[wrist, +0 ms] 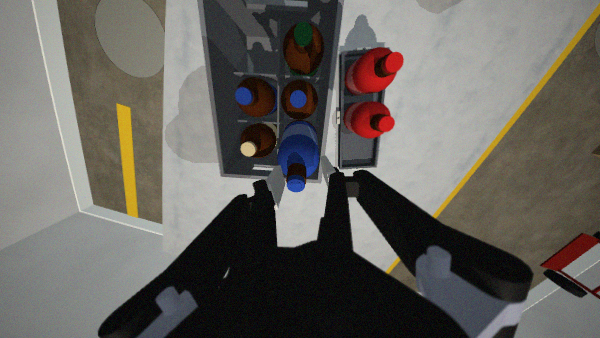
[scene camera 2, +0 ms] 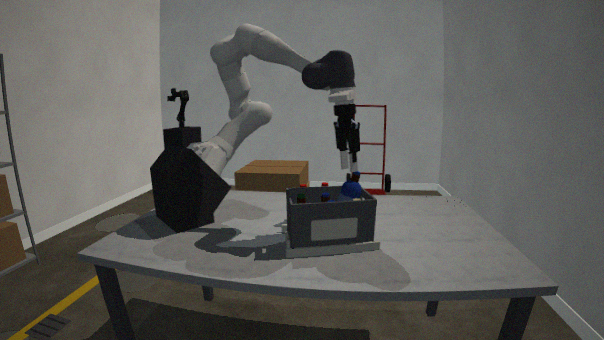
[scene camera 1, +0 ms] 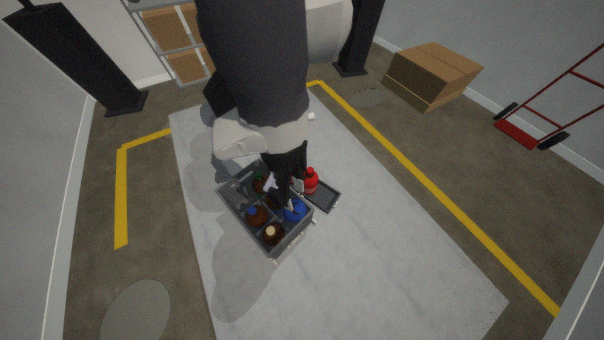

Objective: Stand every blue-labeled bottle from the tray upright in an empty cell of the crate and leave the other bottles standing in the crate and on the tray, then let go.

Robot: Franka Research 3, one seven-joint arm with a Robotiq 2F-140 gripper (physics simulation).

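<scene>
A blue bottle [scene camera 1: 295, 213] [scene camera 2: 351, 189] [wrist: 299, 150] is in a corner cell of the grey crate [scene camera 1: 296, 241] [scene camera 2: 300, 227] [wrist: 215, 100]. It rises well above the rim and leans slightly. Two brown bottles with blue caps [wrist: 261, 98] [wrist: 300, 107], one with a green cap [wrist: 303, 54] and one with a cream cap [wrist: 260, 139] stand lower in other cells. Two red bottles [wrist: 367, 77] [wrist: 366, 121] stand on the tray [wrist: 357, 154] beside the crate. My gripper [scene camera 2: 349, 165] [wrist: 302, 170] is partly open and empty. Its fingertips are just above the blue bottle's cap, one on either side in the wrist view.
In the wrist view the far left crate cell, beside the green-capped bottle, shows no bottle. The tray's near end is bare. The crate walls and dividers stand close around the bottles. A cardboard box [scene camera 1: 432, 75] [scene camera 2: 272, 175] and a red hand truck [scene camera 1: 517, 133] are beyond the table [scene camera 1: 365, 250].
</scene>
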